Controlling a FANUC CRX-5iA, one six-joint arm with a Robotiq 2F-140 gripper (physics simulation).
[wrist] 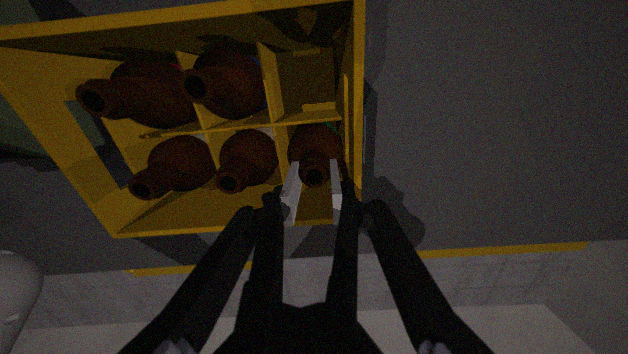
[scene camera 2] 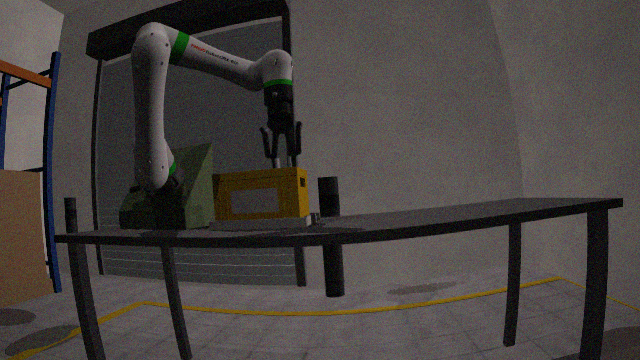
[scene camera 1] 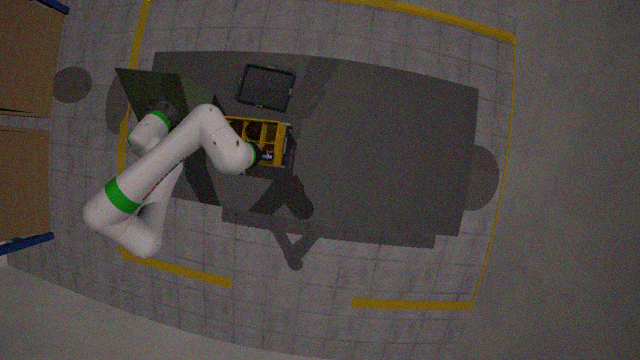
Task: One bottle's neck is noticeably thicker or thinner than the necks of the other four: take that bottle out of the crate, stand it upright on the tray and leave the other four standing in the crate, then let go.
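Frame: origin at the arm's base, x ahead, y left, z up, level; centimetres.
Seen in the pictures: gripper, fingertip midpoint: (wrist: 315,172) (scene camera 1: 266,154); arm's base, link origin: (scene camera 2: 169,182) (scene camera 1: 167,112).
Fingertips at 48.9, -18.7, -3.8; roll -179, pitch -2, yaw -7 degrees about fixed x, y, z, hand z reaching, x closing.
Pixels of each thing's top centre, then the offset from my fingertips to it, as dx, dy, dz. "spot": a spot on its surface instead. Level surfaces: height alone.
- yellow crate, top centre: (wrist: 203,148) (scene camera 2: 260,172) (scene camera 1: 245,139) -8.7, +5.7, +3.6
- left bottle, top centre: (wrist: 141,190) -18.0, +2.5, +2.3
- middle bottle, top centre: (wrist: 227,183) -8.8, +1.5, +2.3
- right bottle, top centre: (wrist: 314,176) (scene camera 1: 265,152) +0.0, +0.6, +2.4
- dark tray, surface spot: (scene camera 1: 267,89) spot: -4.4, +31.7, -13.4
- grey base, surface spot: (scene camera 2: 260,223) spot: -8.0, -4.8, -12.2
- dark table, surface height: dz -14.0
The yellow crate (scene camera 1: 282,145) (scene camera 2: 302,200) (wrist: 358,100) holds brown bottles upright in its compartments. In the wrist view, two bottles (wrist: 155,102) (wrist: 232,82) stand in the upper row, with an empty compartment to their right. Below are a left bottle (wrist: 185,160), a middle bottle (wrist: 255,152) and a right bottle (wrist: 312,142). My gripper (scene camera 1: 267,156) (scene camera 2: 284,163) (wrist: 315,172) points down over the crate, its pale fingertips on either side of the right bottle's neck, shut on it. That bottle's base is hidden. The dark tray (scene camera 1: 267,89) lies beyond the crate.
The crate sits on a grey base (scene camera 2: 260,223) on the dark table (scene camera 1: 380,150) (scene camera 2: 450,215). A green angular block (scene camera 1: 155,90) (scene camera 2: 197,190) stands beside the arm's base. A dark post (scene camera 2: 328,197) shows right of the crate in scene camera 2.
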